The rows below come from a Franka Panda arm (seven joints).
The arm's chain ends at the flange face. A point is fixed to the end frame.
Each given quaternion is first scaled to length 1.
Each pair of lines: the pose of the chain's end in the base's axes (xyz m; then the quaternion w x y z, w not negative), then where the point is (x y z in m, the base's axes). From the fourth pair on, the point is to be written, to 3 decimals.
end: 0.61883 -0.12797 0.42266 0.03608 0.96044 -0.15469 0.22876
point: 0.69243 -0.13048 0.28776
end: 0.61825 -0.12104 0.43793 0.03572 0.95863 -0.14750 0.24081
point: 0.69505 -0.12334 0.30482
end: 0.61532 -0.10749 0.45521 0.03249 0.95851 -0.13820 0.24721
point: 0.69382 -0.10828 0.32308
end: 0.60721 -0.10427 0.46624 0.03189 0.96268 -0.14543 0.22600
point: 0.680 -0.105 0.331
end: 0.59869 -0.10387 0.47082 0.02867 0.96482 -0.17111 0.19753
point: 0.664 -0.104 0.332
